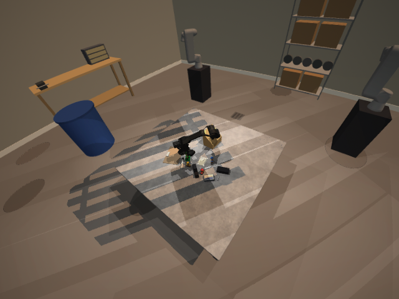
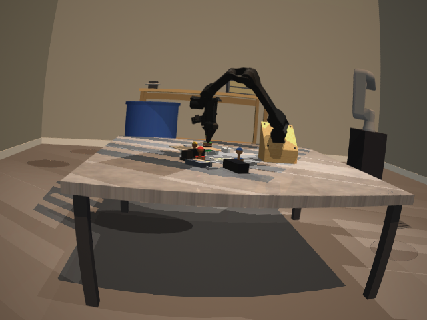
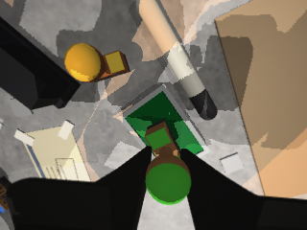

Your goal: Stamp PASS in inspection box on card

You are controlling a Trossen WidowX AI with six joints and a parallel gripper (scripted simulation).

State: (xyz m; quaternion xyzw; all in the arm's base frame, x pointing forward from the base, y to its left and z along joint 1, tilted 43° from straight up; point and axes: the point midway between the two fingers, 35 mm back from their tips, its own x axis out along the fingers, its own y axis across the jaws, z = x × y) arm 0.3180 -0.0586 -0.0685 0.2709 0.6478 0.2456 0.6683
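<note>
Right now my gripper tip is 50 mm above the green ink pad. The rest, counted from my gripper tip: yellow-knobbed stamp 70 mm ahead, 60 mm to the left, 40 mm below; green-knobbed PASS stamp right at my gripper tip; cream card 60 mm behind, 140 mm to the left, 60 mm below.
</note>
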